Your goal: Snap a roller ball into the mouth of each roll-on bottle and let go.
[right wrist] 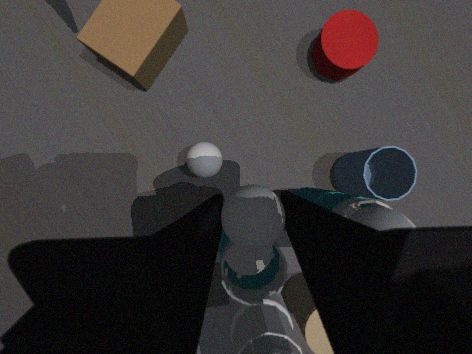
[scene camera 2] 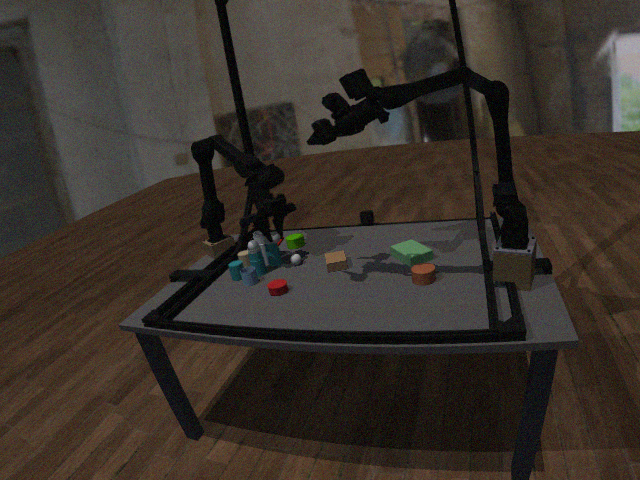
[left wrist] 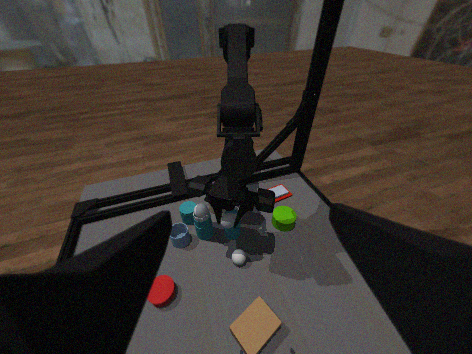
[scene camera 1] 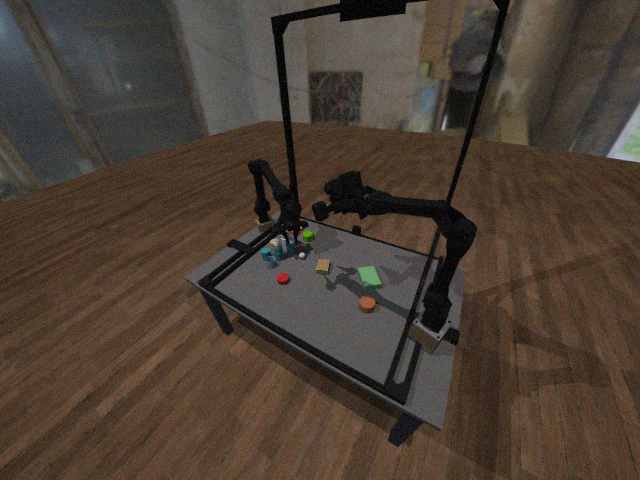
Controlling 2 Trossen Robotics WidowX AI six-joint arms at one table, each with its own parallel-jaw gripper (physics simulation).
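Frame: origin at the left arm's base, x ahead, y left, z up, level; metres.
Where they show: left gripper, fingertip midpoint: (scene camera 2: 317, 139) (left wrist: 250, 214) (scene camera 1: 321, 203); right gripper, fingertip midpoint: (right wrist: 251, 199) (scene camera 2: 276, 240) (left wrist: 226, 225) (scene camera 1: 292, 243); left arm's base, origin of the base link: (scene camera 2: 515, 243) (scene camera 1: 432, 322); right arm's base, origin of the base link: (scene camera 2: 217, 239) (scene camera 1: 264, 219).
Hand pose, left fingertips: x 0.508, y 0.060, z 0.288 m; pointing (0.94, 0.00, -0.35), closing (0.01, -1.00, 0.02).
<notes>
Each offset is from my left fingertips to the top centre of the thing.
One teal roll-on bottle @(dz -0.301, dx +0.254, dy +0.091 m) (scene camera 1: 278, 253) (scene camera 2: 256, 264) (left wrist: 204, 231) stands upright with a grey ball @(dz -0.276, dx +0.254, dy +0.091 m) (scene camera 2: 253, 246) (left wrist: 201, 210) on its mouth. A second teal bottle @(dz -0.301, dx +0.254, dy +0.015 m) (scene camera 2: 273, 254) (left wrist: 232, 231) (right wrist: 251, 280) stands beside it. My right gripper (left wrist: 226, 225) (right wrist: 251, 199) is shut on a grey ball @(dz -0.275, dx +0.220, dy +0.024 m) (scene camera 2: 275, 237) (right wrist: 253, 217), just above the second bottle's mouth. A loose ball @(dz -0.355, dx +0.172, dy +0.000 m) (scene camera 1: 302, 255) (scene camera 2: 295, 259) (left wrist: 239, 257) (right wrist: 204, 160) lies on the table near that bottle. My left gripper (scene camera 1: 316, 209) (scene camera 2: 312, 138) is open and empty, high above the table.
A blue cup @(dz -0.346, dx +0.234, dy +0.153 m) (scene camera 2: 250, 276) (right wrist: 390, 172), a teal cylinder @(dz -0.340, dx +0.307, dy +0.139 m) (scene camera 2: 235, 269) and a clear tube-like object @(dz -0.285, dx +0.310, dy +0.007 m) (scene camera 2: 262, 249) are close to the bottles. A red disc @(dz -0.365, dx +0.103, dy +0.169 m) (scene camera 2: 277, 287), wooden block @(dz -0.361, dx +0.034, dy -0.026 m) (scene camera 2: 336, 260), bright green cylinder @(dz -0.356, dx +0.284, dy -0.134 m) (scene camera 2: 295, 240), pale green block @(dz -0.361, dx -0.171, dy -0.133 m) (scene camera 2: 412, 251) and orange cylinder @(dz -0.356, dx -0.264, dy -0.006 m) (scene camera 2: 423, 273) also lie around.
</notes>
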